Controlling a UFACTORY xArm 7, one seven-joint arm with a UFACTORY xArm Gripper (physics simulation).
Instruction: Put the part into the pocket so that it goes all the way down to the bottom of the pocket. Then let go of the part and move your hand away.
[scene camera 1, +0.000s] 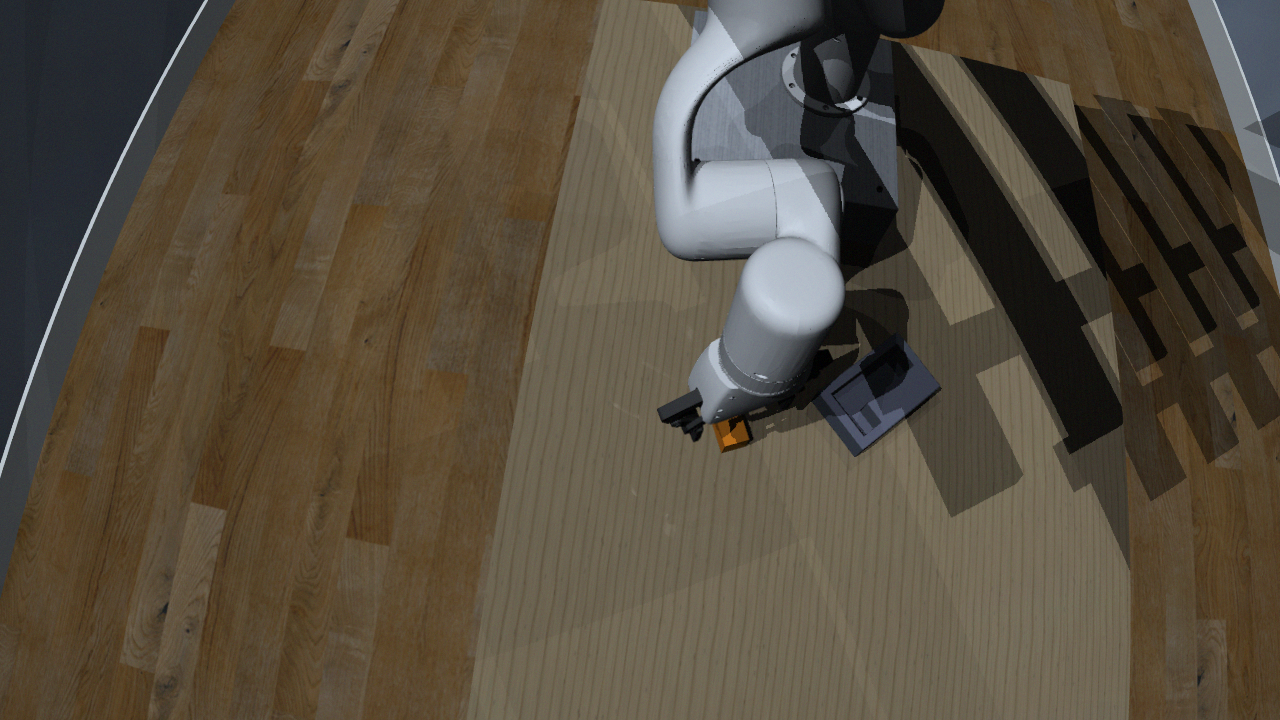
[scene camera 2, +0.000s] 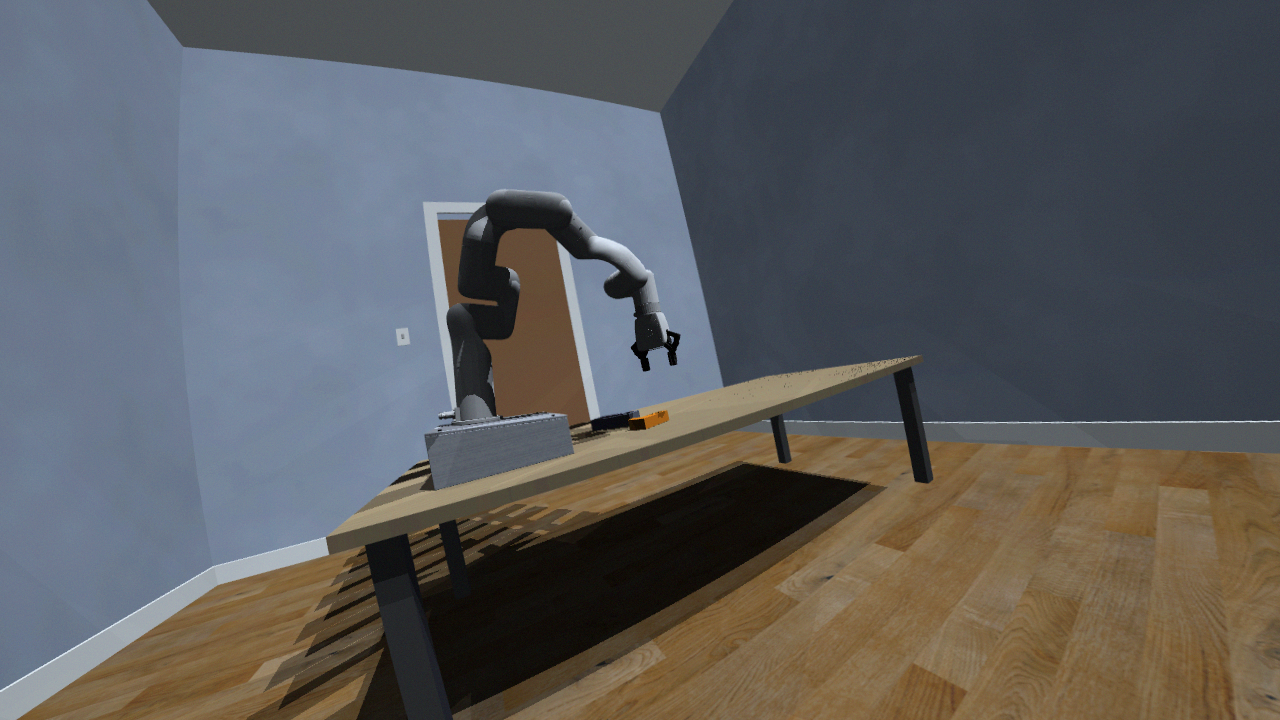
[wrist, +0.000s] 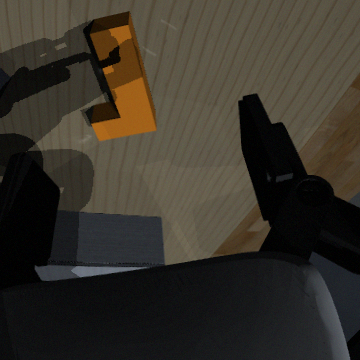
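Seen in the pictures: gripper, between the fingertips: (scene camera 1: 735, 411) (scene camera 2: 659, 368) (wrist: 134, 146); arm's base, origin of its link: (scene camera 1: 825, 80) (scene camera 2: 477, 422).
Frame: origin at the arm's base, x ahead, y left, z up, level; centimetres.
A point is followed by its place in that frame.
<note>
The orange L-shaped part (scene camera 1: 732, 436) {z -8.0, x 49.6, y -7.3 cm} (scene camera 2: 648, 420) {z -8.9, x 42.5, y -11.9 cm} (wrist: 131, 105) {z -8.0, x 43.5, y -9.7 cm} lies flat on the table, outside the pocket and apart from its block. In scene camera 1 the arm hides much of it; the wrist view shows its long bar and short leg at the upper left. The dark blue-grey block with the pocket (scene camera 1: 911, 396) {z -7.4, x 41.5, y 14.4 cm} (scene camera 2: 614, 420) {z -8.6, x 39.1, y 6.0 cm} lies on the table, to the right of the part in scene camera 1. Its recess shows no part in it. My gripper (scene camera 1: 735, 420) {z 4.6, x 51.0, y -8.8 cm} (scene camera 2: 658, 364) {z 4.6, x 51.0, y -8.8 cm} (wrist: 134, 146) {z 4.6, x 51.0, y -8.8 cm} is open and empty, pointing down well above the part.
The arm's grey base box (scene camera 1: 742, 116) {z -1.0, x 8.6, y -10.9 cm} (scene camera 2: 501, 452) {z -6.8, x 4.2, y -18.9 cm} (wrist: 110, 240) {z -6.2, x 19.2, y -10.3 cm} stands on the table (scene camera 1: 626, 573) {z -11.0, x 66.8, y -16.9 cm} (scene camera 2: 716, 411) {z -11.0, x 62.3, y -16.3 cm}, behind the part and block in scene camera 1. The table's long edge runs left of the part in that view. Shadows fall around the block.
</note>
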